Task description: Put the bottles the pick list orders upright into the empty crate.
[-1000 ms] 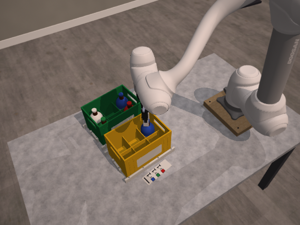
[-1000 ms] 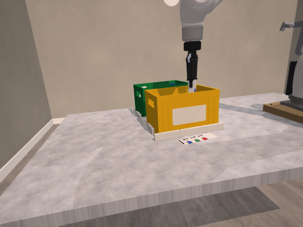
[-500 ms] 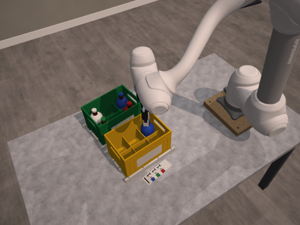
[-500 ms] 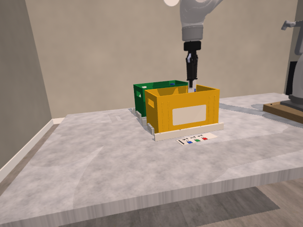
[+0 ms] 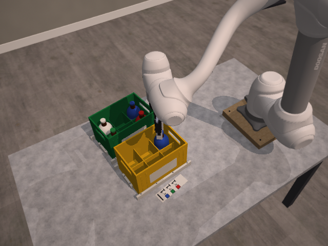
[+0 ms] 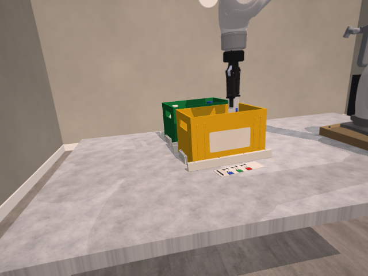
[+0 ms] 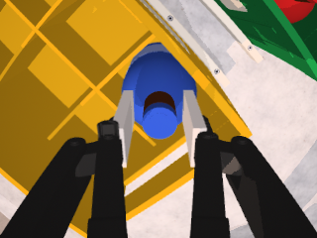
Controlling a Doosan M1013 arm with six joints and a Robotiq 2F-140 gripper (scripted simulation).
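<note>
The green bottle lies 200 mm ahead of my hand, 110 mm to the right of it and 80 mm below it. Round my hand: yellow crate: 90 mm below, 70 mm ahead, 60 mm to the left; then blue bottle: 80 mm below; then red-capped bottle: 150 mm to the right, 80 mm below, 30 mm ahead.
</note>
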